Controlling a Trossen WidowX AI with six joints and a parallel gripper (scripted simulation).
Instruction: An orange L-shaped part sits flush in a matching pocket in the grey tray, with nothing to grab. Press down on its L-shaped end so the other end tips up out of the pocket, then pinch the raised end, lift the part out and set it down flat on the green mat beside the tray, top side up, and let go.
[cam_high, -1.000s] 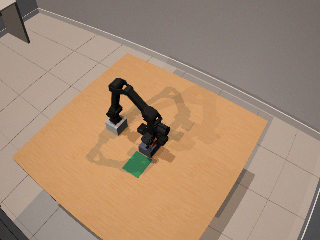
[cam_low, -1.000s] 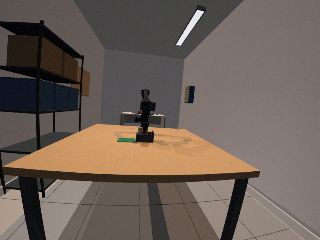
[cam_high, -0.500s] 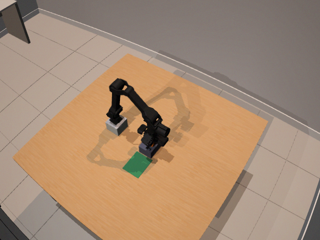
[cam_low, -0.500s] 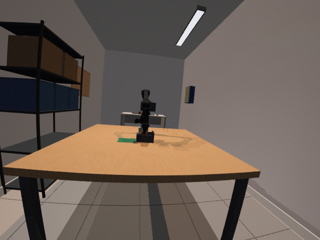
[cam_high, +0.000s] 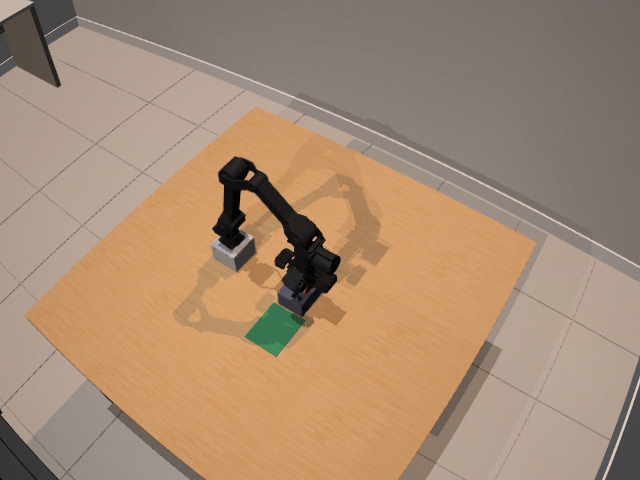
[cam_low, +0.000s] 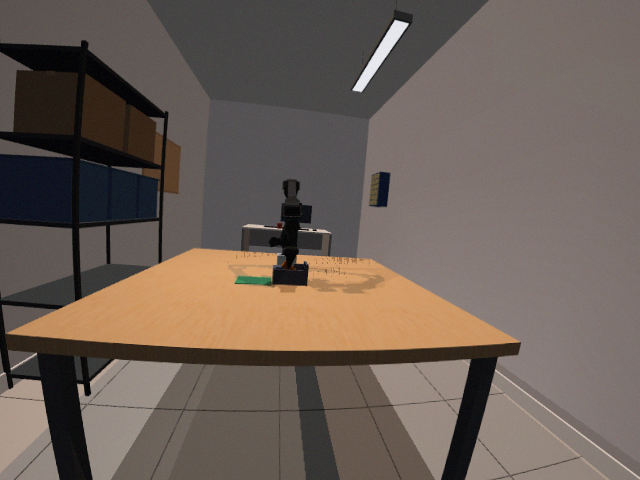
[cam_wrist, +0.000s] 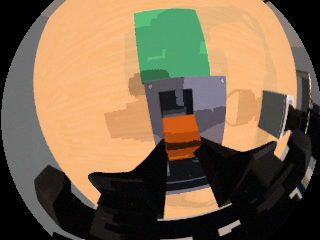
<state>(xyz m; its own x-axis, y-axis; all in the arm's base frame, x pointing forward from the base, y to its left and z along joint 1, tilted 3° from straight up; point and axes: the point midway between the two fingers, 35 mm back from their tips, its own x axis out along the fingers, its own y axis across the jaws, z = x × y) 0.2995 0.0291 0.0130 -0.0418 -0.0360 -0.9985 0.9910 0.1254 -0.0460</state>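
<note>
Now: the green mat 15 cm to the right of my gripper tip and 8 cm below it. From my gripper tip the other things lie so: orange L-shaped part 3 cm to the left, 3 cm below, 2 cm behind.
</note>
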